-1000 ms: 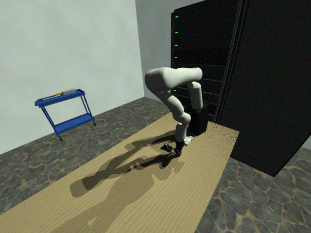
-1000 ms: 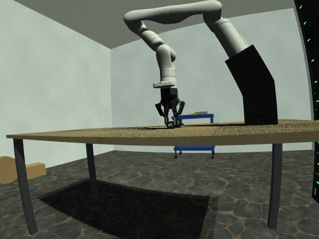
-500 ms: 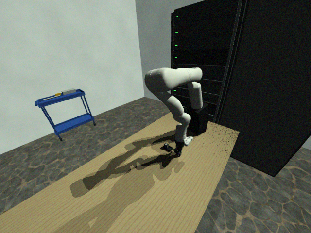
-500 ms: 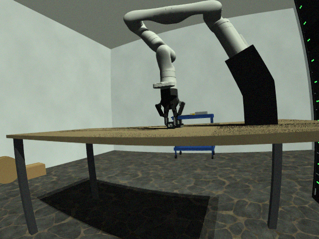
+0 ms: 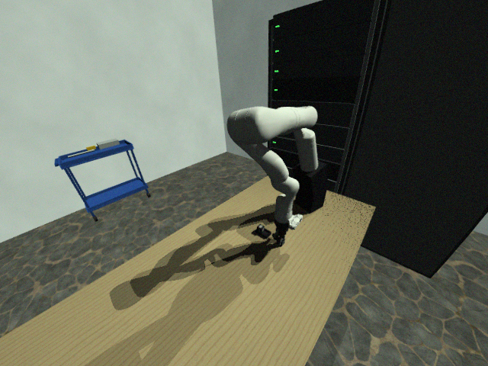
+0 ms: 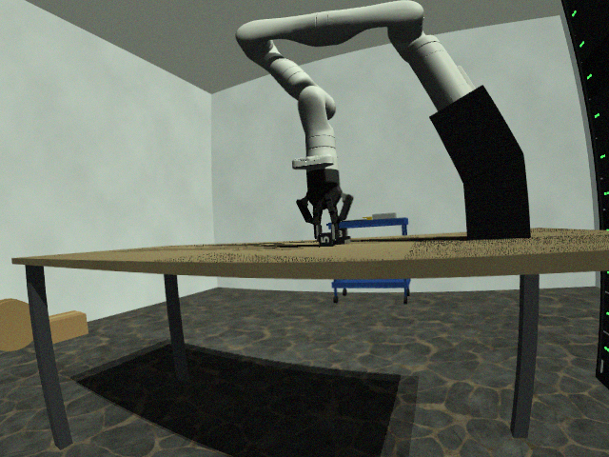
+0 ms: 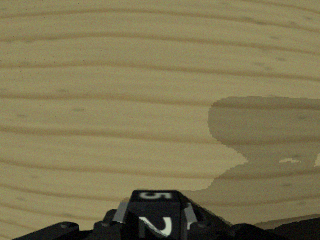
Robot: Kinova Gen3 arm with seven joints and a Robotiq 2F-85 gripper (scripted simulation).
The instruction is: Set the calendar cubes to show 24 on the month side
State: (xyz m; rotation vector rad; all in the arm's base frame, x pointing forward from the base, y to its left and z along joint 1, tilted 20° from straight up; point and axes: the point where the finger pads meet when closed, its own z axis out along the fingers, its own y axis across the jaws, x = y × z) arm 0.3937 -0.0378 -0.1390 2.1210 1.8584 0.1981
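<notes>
Right now my hand is 10 mm above the black date cube. The rest, counted from my hand: black tray (20 mm behind, 110 mm to the right, 20 mm below); black cube (20 mm behind, 120 mm to the right, 10 mm below).
</notes>
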